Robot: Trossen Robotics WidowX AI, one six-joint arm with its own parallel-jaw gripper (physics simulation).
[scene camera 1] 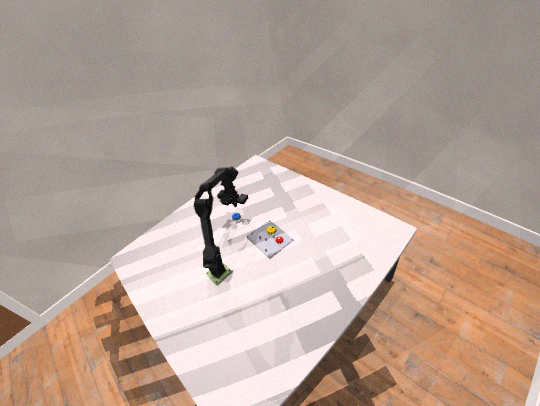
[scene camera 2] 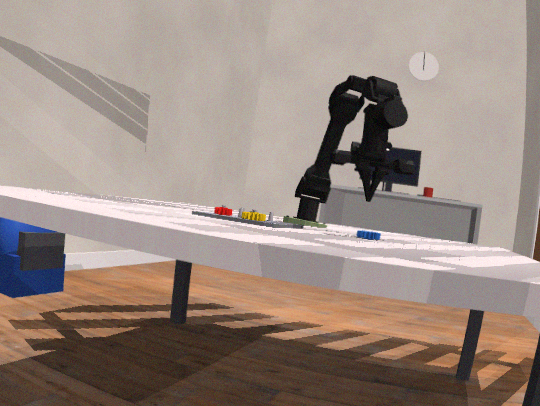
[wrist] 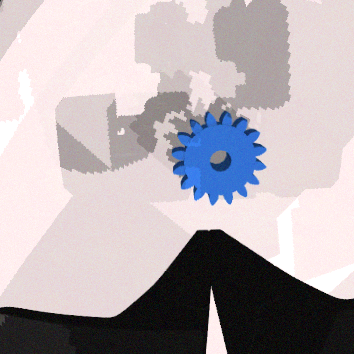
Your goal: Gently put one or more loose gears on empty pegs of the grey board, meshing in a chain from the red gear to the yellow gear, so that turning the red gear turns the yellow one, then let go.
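Seen in the pictures: gripper, fingertip midpoint: (scene camera 1: 236, 207) (scene camera 2: 368, 201) (wrist: 207, 240); arm's base at its link origin: (scene camera 1: 218, 271) (scene camera 2: 305, 220).
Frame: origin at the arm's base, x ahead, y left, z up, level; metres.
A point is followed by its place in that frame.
A blue gear (scene camera 1: 236, 216) @(x 0.328, y 0.203, z 0.004 m) (scene camera 2: 368, 235) @(x 0.358, y 0.213, z -0.004 m) (wrist: 200, 175) @(x 0.343, y 0.203, z 0.004 m) lies flat on the table, off the board. My gripper (scene camera 2: 369, 200) @(x 0.347, y 0.201, z 0.069 m) (wrist: 207, 240) @(x 0.347, y 0.201, z 0.069 m) is shut with its fingertips together and nothing between them; it hangs above the table over the blue gear, clearly apart from it. The grey board (scene camera 1: 270, 253) @(x 0.243, y -0.146, z -0.005 m) (scene camera 2: 200, 213) @(x 0.389, y -0.166, z -0.008 m) lies on the table. A yellow gear (scene camera 1: 271, 230) @(x 0.356, y -0.059, z 0.012 m) (scene camera 2: 254, 216) @(x 0.383, y -0.039, z 0.003 m) and a red gear (scene camera 1: 279, 240) @(x 0.328, y -0.139, z 0.008 m) (scene camera 2: 223, 211) @(x 0.353, y -0.124, z 0.003 m) sit on the board, apart from each other. Several bare pegs stand on it. The board does not show in the wrist view.
The arm's green base plate (scene camera 1: 218, 275) @(x -0.018, y -0.023, z 0.007 m) (scene camera 2: 320, 225) @(x 0.037, y 0.051, z -0.007 m) is on the white table (scene camera 1: 350, 225) @(x 0.631, y -0.393, z -0.013 m) (scene camera 2: 125, 235) @(x 0.846, y -0.086, z -0.035 m), near the board. Striped shadows cross the table. Behind the table in the second scene view stand a grey cabinet (scene camera 2: 425, 222) and a monitor (scene camera 2: 407, 167).
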